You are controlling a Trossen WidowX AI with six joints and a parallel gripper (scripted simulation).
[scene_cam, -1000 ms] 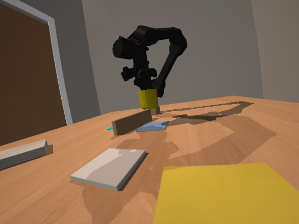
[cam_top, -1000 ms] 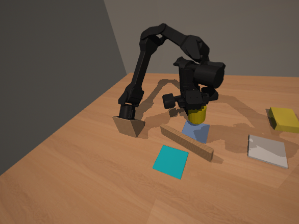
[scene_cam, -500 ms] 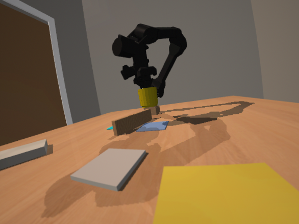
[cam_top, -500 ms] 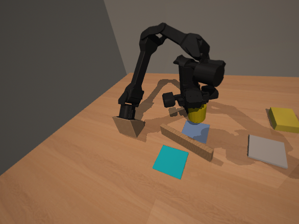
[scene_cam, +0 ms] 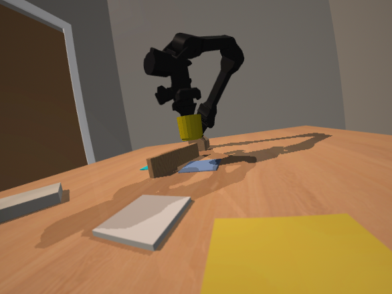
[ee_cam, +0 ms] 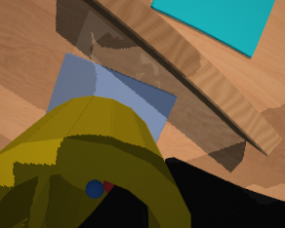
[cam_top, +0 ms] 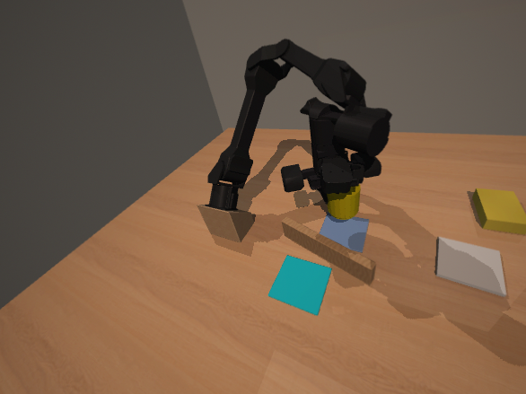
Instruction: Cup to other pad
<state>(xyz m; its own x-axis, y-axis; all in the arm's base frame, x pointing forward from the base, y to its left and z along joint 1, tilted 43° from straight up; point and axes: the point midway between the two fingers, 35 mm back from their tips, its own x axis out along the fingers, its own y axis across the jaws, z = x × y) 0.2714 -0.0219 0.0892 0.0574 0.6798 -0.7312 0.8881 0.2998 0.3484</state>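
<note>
The teal pad lies 14 cm to the right of my gripper tip, 12 cm below it and 4 cm behind it. Also, from my gripper tip: red marble: 3 cm to the left, 2 cm below, 1 cm ahead; blue marble: 3 cm to the left, 2 cm below, 2 cm ahead; yellow cup: 2 cm ahead, 1 cm to the left.
</note>
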